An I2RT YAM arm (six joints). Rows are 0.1 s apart.
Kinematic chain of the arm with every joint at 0, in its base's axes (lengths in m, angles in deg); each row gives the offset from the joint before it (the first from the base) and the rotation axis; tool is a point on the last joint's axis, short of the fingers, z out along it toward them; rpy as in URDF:
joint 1: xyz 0 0 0.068 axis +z
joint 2: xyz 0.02 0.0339 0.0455 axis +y
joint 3: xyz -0.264 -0.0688 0 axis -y
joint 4: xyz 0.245 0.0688 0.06 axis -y
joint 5: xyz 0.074 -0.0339 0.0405 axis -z
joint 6: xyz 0.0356 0 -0.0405 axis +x
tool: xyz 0 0 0 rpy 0 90 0
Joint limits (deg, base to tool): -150..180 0..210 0..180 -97..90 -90..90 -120..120
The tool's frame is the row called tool.
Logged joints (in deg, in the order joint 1, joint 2, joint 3, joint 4, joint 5, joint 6), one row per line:
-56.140 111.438 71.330 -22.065 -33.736 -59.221
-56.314 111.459 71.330 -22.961 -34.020 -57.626
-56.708 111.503 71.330 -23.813 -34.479 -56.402
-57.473 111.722 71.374 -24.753 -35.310 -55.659
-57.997 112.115 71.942 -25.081 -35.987 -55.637
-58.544 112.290 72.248 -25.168 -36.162 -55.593
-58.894 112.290 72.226 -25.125 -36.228 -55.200
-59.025 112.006 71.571 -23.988 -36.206 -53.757
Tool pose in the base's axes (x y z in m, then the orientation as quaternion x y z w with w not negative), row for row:
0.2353 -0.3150 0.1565 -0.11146 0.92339 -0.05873 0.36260
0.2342 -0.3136 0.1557 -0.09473 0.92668 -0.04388 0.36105
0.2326 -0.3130 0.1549 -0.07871 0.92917 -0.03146 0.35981
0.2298 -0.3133 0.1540 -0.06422 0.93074 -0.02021 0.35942
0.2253 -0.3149 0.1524 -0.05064 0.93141 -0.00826 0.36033
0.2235 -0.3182 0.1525 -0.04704 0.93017 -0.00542 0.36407
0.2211 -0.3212 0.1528 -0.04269 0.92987 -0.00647 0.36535
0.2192 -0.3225 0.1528 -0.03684 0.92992 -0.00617 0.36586
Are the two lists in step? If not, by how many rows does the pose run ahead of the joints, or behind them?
The pose runs 1 row behind the joints: the pose in row i belongs to the joints in row i - 1.
